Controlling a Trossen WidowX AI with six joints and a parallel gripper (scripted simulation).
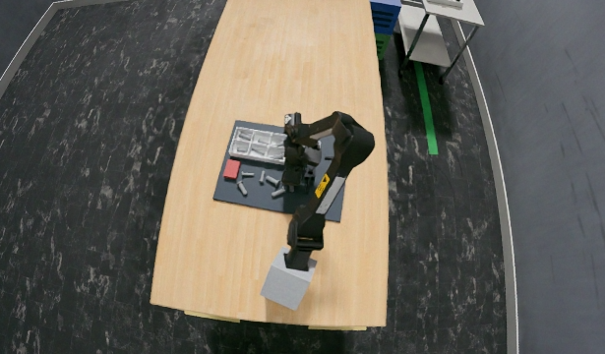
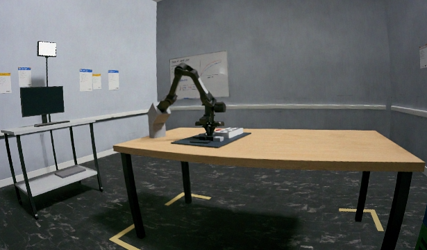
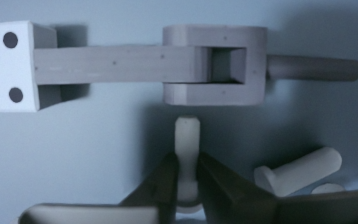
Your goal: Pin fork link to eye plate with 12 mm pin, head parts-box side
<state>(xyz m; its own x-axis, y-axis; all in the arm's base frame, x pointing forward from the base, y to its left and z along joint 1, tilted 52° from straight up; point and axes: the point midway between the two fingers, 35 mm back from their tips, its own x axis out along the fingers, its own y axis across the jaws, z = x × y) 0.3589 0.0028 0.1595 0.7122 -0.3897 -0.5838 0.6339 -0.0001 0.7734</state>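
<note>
Right now my hand is 50 mm to the left of the eye plate and 30 mm above it. Round my hand: long dark bar 10 mm behind, 130 mm to the right, 40 mm below; pin 60 mm behind, 30 mm to the left, 30 mm below; dark mat 20 mm ahead, 40 mm to the left, 50 mm below.
</note>
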